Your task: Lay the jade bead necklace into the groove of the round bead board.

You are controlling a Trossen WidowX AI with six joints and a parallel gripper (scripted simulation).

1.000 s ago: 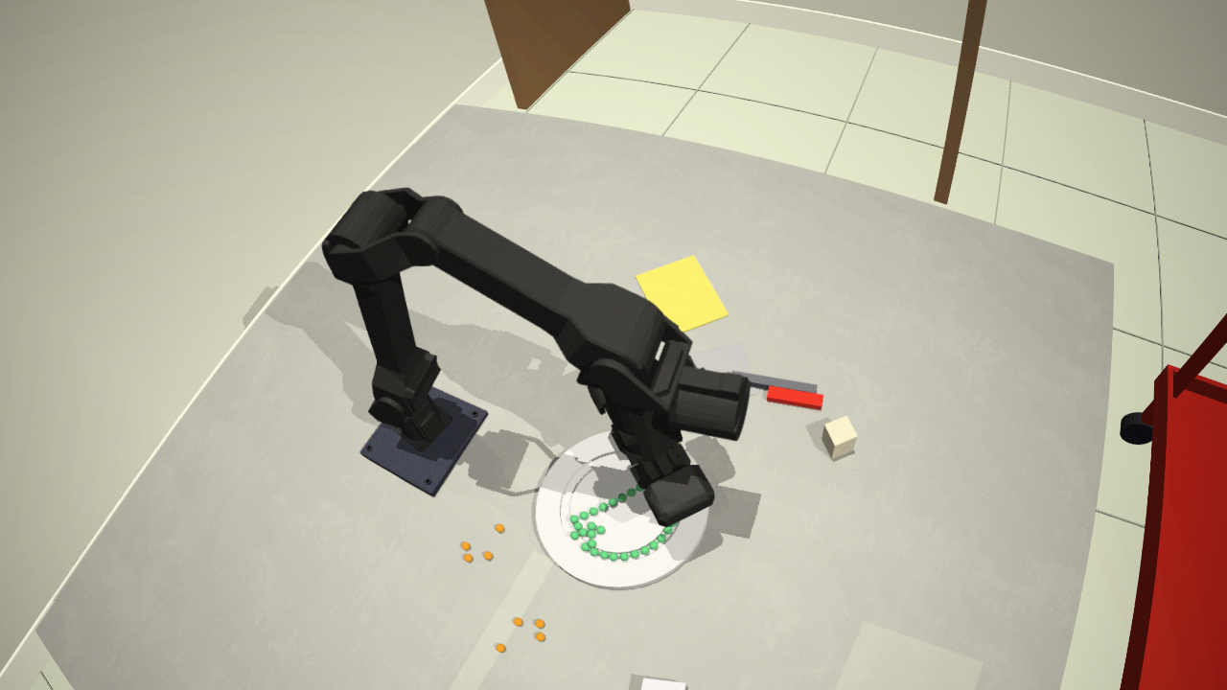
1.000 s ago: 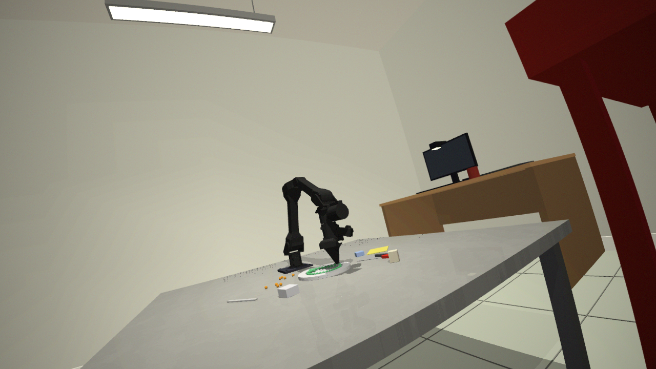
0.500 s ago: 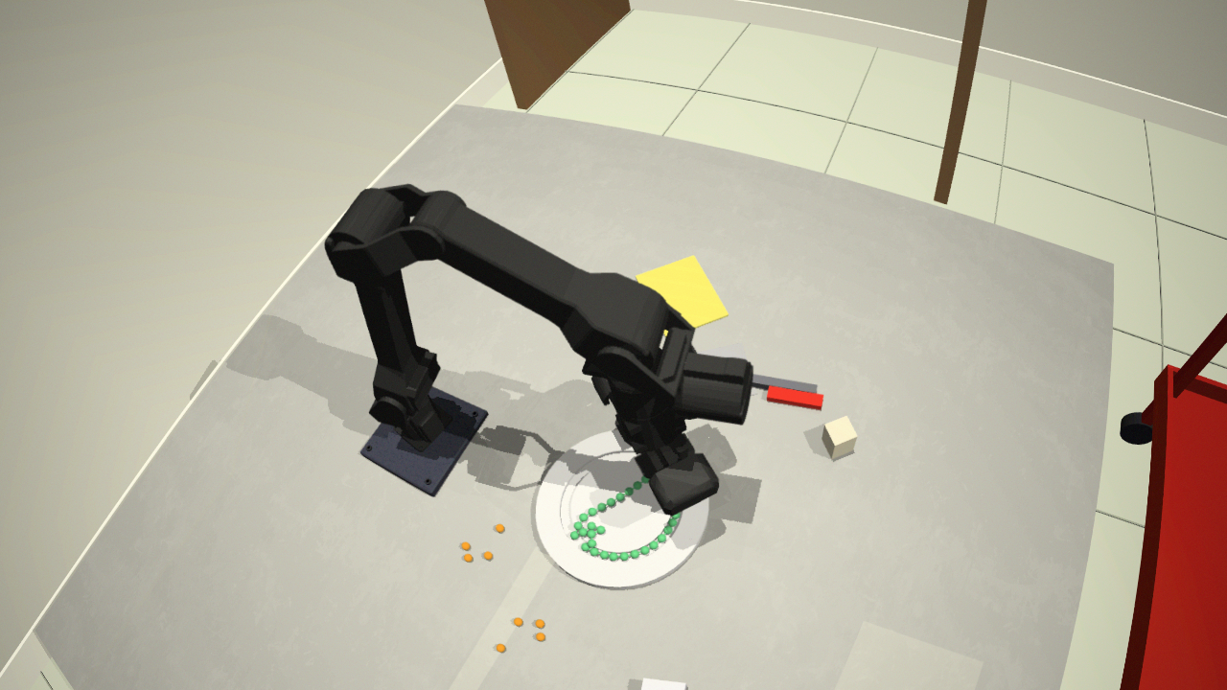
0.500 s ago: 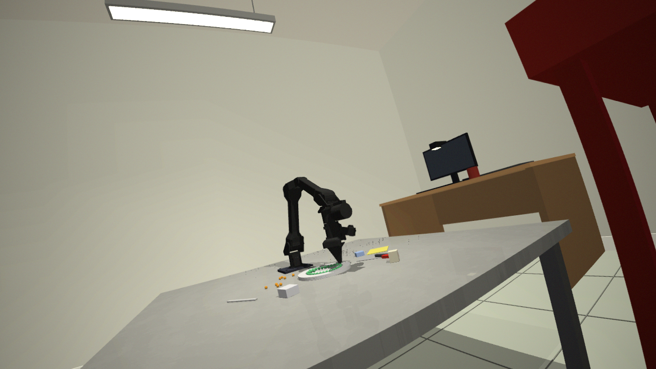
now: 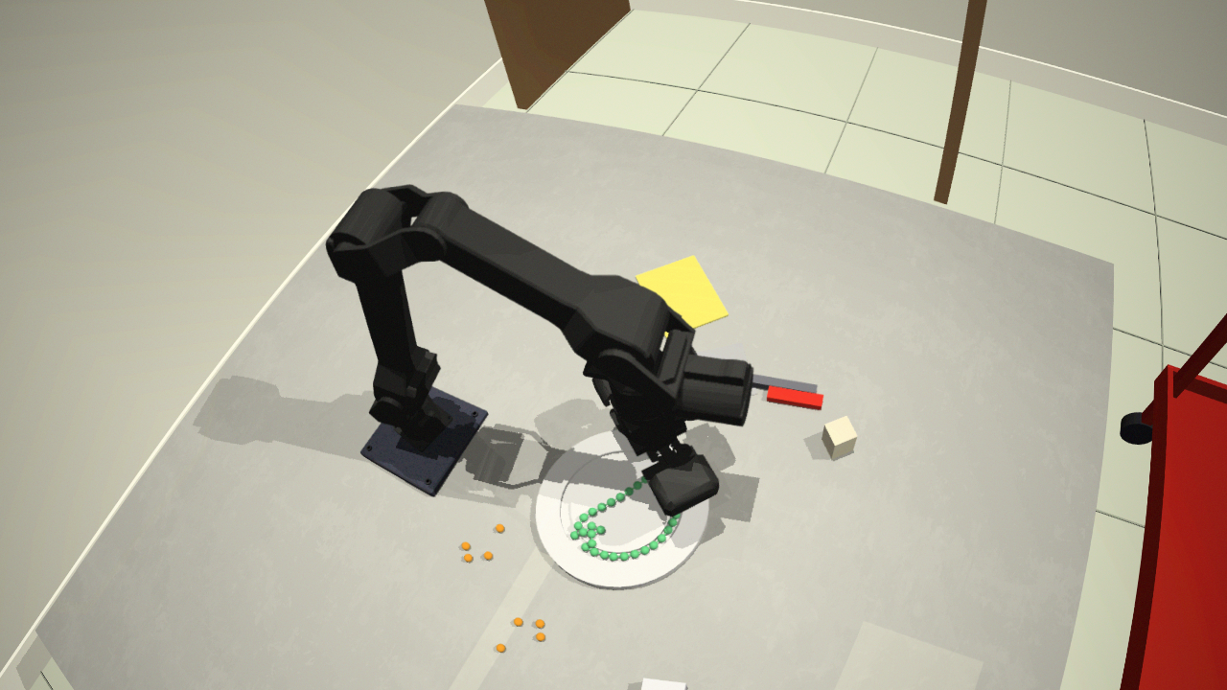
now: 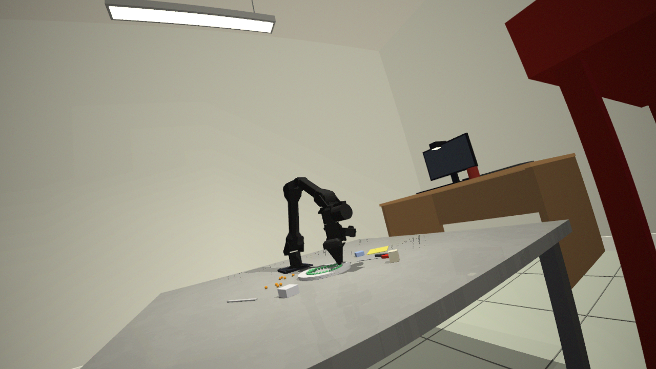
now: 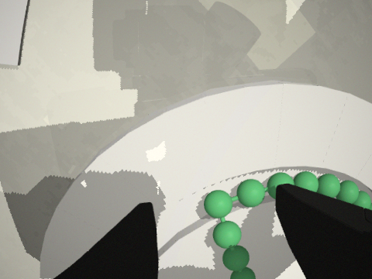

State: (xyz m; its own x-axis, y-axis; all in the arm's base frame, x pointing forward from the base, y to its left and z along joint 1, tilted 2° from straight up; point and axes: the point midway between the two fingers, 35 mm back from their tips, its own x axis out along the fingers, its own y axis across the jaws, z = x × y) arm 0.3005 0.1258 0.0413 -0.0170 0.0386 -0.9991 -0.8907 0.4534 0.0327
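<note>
Right now my gripper tip is 6 cm to the left of the inner disc, 1 cm past it and 1 cm above it. Round my gripper tip: grey sheet 14 cm to the left, 3 cm behind, 2 cm below; then red bar 17 cm to the left, 7 cm ahead, 1 cm below; then bead board 6 cm to the right, 1 cm below, 1 cm behind.
</note>
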